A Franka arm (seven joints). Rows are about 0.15 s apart.
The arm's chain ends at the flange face. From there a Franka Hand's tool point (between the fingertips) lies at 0.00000 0.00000 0.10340 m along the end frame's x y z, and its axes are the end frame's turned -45 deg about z.
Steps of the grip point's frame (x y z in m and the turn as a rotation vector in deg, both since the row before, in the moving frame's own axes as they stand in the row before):
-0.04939, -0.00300, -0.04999, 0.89, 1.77, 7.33
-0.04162, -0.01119, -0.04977, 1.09, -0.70, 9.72
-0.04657, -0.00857, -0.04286, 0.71, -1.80, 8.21
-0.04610, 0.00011, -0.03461, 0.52, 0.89, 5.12
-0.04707, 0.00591, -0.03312, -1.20, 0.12, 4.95
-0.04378, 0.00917, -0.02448, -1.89, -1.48, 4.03
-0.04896, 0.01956, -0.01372, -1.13, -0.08, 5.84
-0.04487, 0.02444, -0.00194, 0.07, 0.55, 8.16
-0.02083, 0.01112, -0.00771, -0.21, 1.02, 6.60
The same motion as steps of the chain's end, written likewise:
-0.03838, 0.03612, -0.04993, 1.88, 0.62, 7.33
-0.03511, 0.02221, -0.04974, 0.28, -1.27, 9.72
-0.03570, 0.02571, -0.04280, -0.77, -1.77, 8.21
-0.03307, 0.03445, -0.03459, 1.00, 0.26, 5.12
-0.03073, 0.03601, -0.03310, -0.76, 0.93, 4.95
-0.02484, 0.03313, -0.02439, -2.38, 0.29, 4.03
-0.02205, 0.04684, -0.01370, -0.86, 0.74, 5.84
-0.01511, 0.04975, -0.00194, 0.44, 0.34, 8.16
-0.00849, 0.02353, -0.00769, 0.57, 0.87, 6.60

